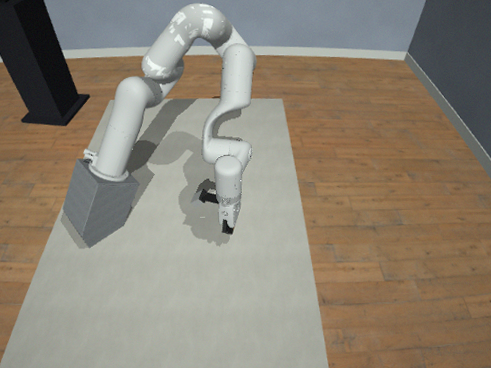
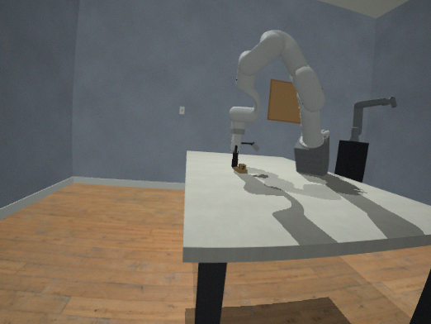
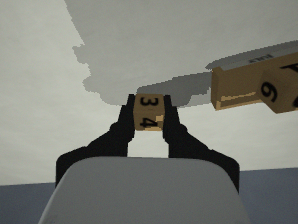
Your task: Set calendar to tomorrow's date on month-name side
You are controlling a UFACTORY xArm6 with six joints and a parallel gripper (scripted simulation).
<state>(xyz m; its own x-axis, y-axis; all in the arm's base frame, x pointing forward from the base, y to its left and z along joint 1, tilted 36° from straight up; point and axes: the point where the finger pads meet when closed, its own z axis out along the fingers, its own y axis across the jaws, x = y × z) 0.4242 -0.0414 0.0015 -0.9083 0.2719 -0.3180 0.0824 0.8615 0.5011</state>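
My gripper is now 1 cm above the wooden digit cube. Round my hand: wooden calendar tray (3 cm behind, 10 cm to the left, 2 cm below).
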